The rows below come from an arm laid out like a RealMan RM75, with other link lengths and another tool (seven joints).
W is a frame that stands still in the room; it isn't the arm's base.
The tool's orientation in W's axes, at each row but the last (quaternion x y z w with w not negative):
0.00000, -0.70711, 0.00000, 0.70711
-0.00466, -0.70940, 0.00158, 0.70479
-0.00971, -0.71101, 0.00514, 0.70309
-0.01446, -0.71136, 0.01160, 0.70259
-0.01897, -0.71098, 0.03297, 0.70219
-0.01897, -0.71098, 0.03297, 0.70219
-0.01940, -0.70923, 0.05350, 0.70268
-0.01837, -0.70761, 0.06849, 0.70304
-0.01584, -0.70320, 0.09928, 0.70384
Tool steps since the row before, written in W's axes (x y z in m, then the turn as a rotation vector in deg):
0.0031, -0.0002, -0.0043, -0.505, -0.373, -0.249
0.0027, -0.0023, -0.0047, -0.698, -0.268, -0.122
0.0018, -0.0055, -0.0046, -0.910, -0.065, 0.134
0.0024, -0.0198, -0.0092, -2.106, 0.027, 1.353
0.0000, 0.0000, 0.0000, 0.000, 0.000, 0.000
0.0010, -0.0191, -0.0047, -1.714, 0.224, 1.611
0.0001, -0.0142, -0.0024, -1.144, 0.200, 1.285
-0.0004, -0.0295, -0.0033, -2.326, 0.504, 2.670
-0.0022, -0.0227, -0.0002, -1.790, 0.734, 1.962
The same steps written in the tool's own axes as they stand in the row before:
-0.0043, -0.0002, -0.0031, -0.249, -0.373, 0.505
-0.0047, -0.0022, -0.0027, -0.120, -0.270, 0.698
-0.0047, -0.0054, -0.0018, 0.143, -0.074, 0.908
-0.0100, -0.0194, -0.0024, 1.379, -0.032, 2.089
0.0000, 0.0000, 0.0000, 0.000, 0.000, 0.000
-0.0061, -0.0187, -0.0006, 1.645, 0.138, 1.690
-0.0038, -0.0139, 0.0006, 1.312, 0.121, 1.124
-0.0069, -0.0288, 0.0025, 2.737, 0.335, 2.279
-0.0039, -0.0220, 0.0048, 2.071, 0.612, 1.712

